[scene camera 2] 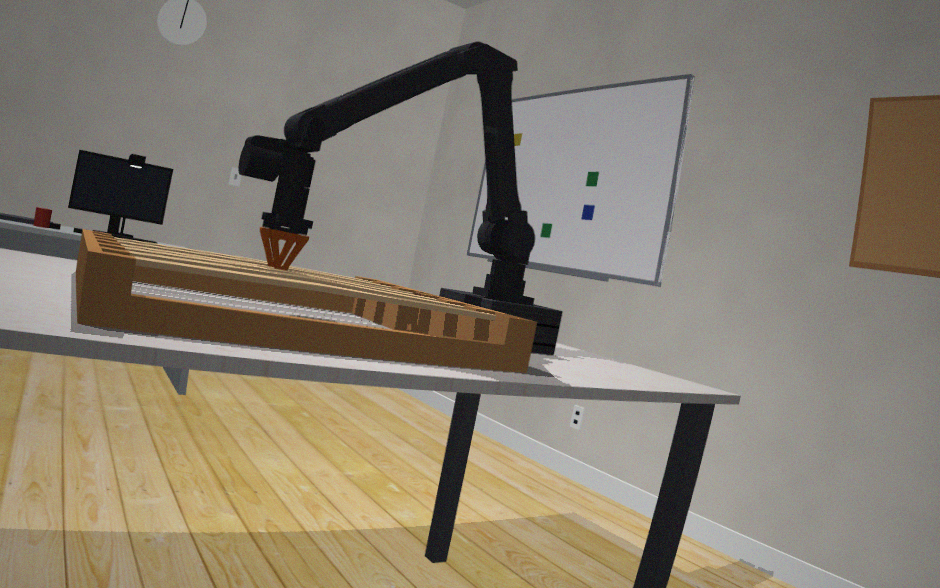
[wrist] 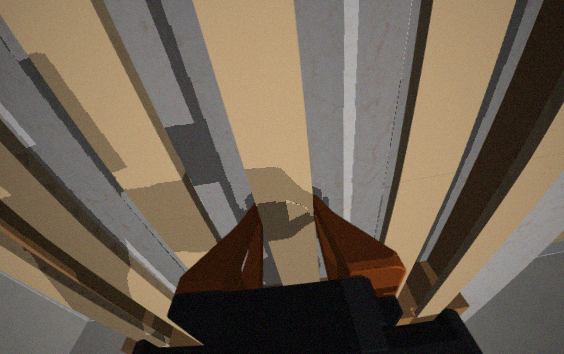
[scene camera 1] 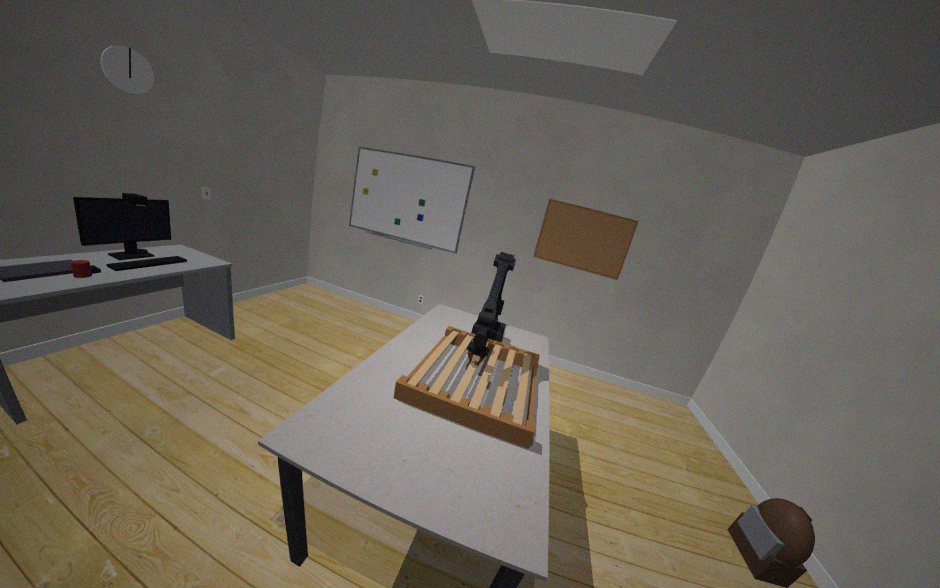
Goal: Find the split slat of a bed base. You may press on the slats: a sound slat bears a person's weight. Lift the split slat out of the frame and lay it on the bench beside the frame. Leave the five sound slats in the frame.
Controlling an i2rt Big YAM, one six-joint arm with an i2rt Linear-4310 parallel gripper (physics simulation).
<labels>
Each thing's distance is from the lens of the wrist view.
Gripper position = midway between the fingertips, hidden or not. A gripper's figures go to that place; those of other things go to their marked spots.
my gripper [wrist: 285, 204]: 15 cm
slat [wrist: 255, 58]: 10 cm
</labels>
